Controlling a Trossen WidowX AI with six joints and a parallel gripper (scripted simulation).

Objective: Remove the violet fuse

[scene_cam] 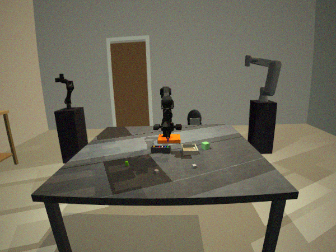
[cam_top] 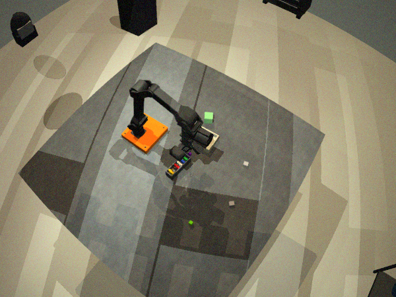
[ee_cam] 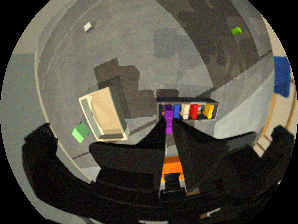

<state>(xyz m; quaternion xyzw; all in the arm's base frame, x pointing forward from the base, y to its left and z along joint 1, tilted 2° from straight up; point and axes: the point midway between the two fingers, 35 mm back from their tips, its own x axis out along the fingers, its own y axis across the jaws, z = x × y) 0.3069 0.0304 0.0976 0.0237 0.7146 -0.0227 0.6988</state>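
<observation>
The beige tray is 150 mm to the left of my gripper tip, 100 mm below it and 20 mm behind it. Also, from my gripper tip: light green cube: 270 mm to the left, 80 mm below, 70 mm behind.
</observation>
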